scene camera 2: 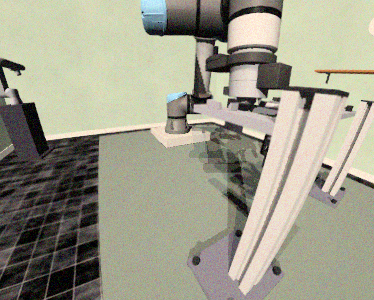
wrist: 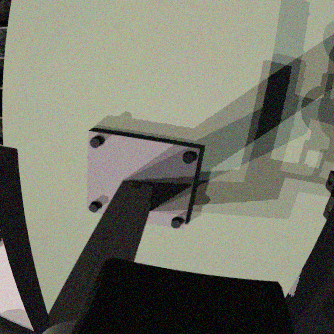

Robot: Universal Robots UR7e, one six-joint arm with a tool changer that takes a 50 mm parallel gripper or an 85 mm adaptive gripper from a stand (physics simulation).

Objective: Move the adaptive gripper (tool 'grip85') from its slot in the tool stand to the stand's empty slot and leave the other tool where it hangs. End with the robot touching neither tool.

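Frame: origin at the arm's base, x ahead, y left, z up, level; millimetres.
Where they show: hand, tool point: [scene camera 2: 247, 97]; arm's base, link origin: [scene camera 2: 177, 131].
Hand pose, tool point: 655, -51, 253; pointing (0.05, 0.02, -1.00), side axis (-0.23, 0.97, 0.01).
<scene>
Things, the pixels of their top centre, and the offset from my tool point, as dx, dy, dz. "spot": a spot on its surface instead.
- tool stand's crosspiece, surface spot: [scene camera 2: 250, 120] spot: +83, -58, -20
- hanging tool, surface spot: [scene camera 2: 266, 145] spot: -24, +100, -105
- dark tool part, surface spot: [wrist: 330, 182] spot: -26, +117, -163
- second post, surface spot: [scene camera 2: 350, 145] spot: +22, +408, -113
The arm's tool flange [scene camera 2: 243, 89] is low over the tool stand's crosspiece [scene camera 2: 250, 120], behind the near post. Its underside is close to dark fittings on the stand; whether it touches or is coupled to a tool is hidden. A dark part of a hanging tool [scene camera 2: 266, 145] shows under the crosspiece beside the near post. In the wrist view a dark tool part [wrist: 330, 182] shows at the right edge. Which tool it is, and its fingertips, cannot be made out. The stand's empty slot cannot be picked out. The adaptive gripper's finger opening cannot be told.
The near post [scene camera 2: 320, 125] leans large across the view, with its foot plate [scene camera 2: 210, 272] [wrist: 120, 160] on the floor. A second post [scene camera 2: 350, 145] stands at right. The robot base [scene camera 2: 177, 117] is behind. A dark cabinet [scene camera 2: 27, 127] stands at left, and an orange shelf [scene camera 2: 345, 71] at upper right.
</scene>
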